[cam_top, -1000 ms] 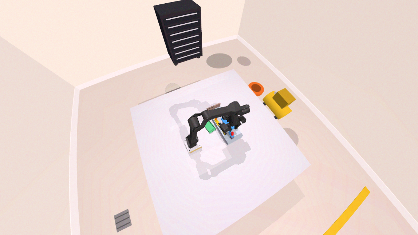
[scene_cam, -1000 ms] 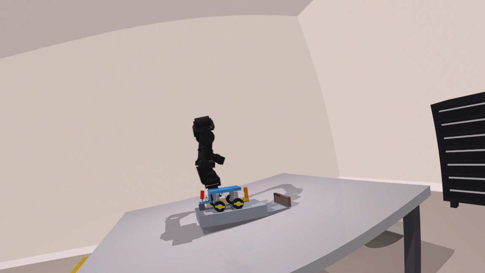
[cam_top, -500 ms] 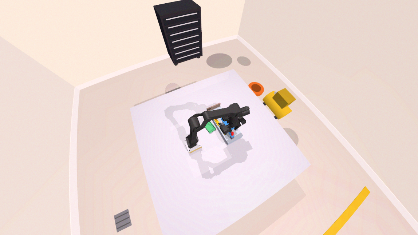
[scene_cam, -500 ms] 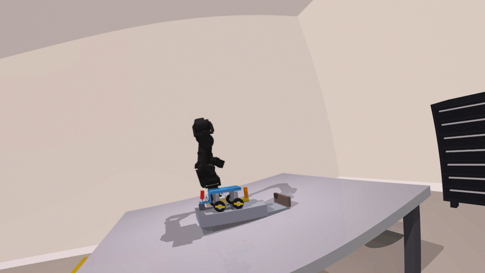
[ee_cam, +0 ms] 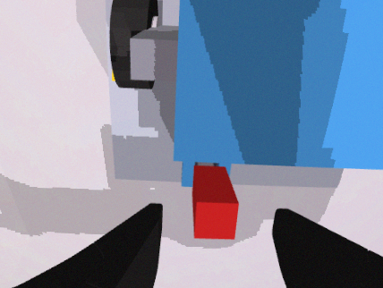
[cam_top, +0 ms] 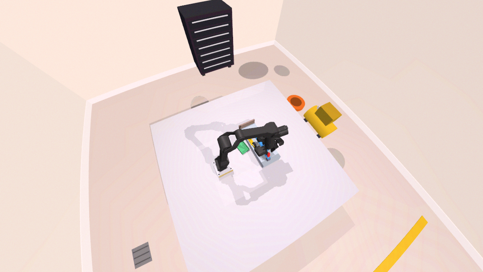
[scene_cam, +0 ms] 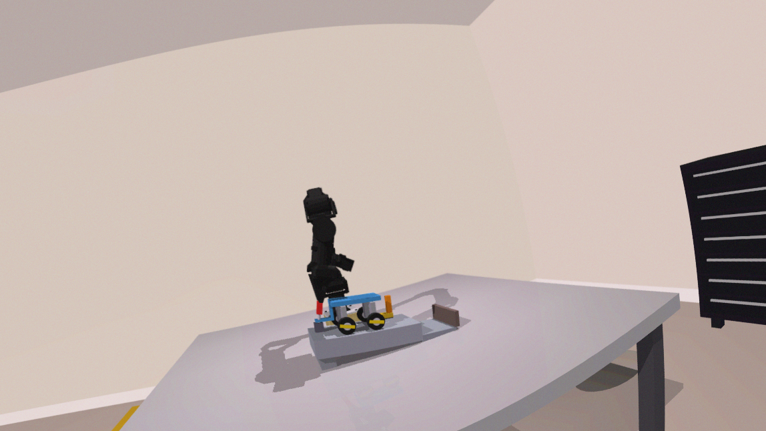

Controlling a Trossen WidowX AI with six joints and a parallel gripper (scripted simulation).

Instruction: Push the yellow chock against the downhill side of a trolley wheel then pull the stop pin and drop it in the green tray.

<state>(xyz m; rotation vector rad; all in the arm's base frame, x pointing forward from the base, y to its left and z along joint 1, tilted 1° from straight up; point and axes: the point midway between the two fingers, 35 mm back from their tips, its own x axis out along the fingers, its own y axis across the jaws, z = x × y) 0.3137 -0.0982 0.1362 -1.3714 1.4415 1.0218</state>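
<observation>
The red-headed stop pin is 10 mm to the right of my gripper tip and 40 mm below it. The rest, counted from my gripper tip: grey ramp 20 mm ahead, 90 mm to the left, 120 mm below; blue trolley 20 mm ahead, 80 mm to the left, 50 mm below; yellow chock 30 mm behind, 170 mm to the left, 80 mm below.
</observation>
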